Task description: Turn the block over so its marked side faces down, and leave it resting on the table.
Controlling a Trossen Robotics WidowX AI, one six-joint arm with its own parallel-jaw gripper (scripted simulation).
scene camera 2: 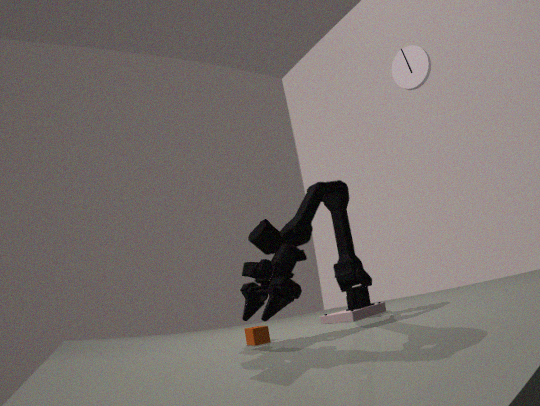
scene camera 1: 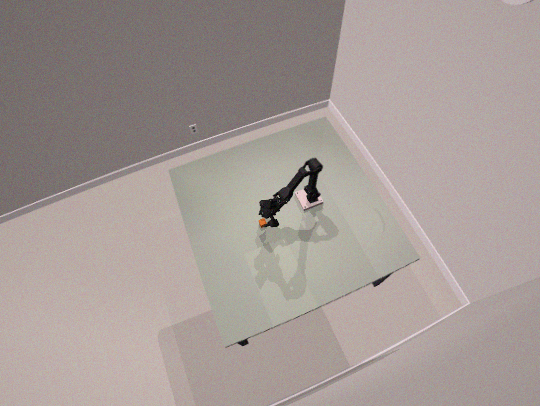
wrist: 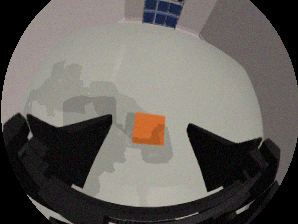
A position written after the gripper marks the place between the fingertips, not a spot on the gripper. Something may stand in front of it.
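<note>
Gripper (scene camera 2: pixel 253 320): open, holding nothing. The wrist view gives the gripper (wrist: pixel 151 123) again, together with an orange block (wrist: pixel 148 129).
</note>
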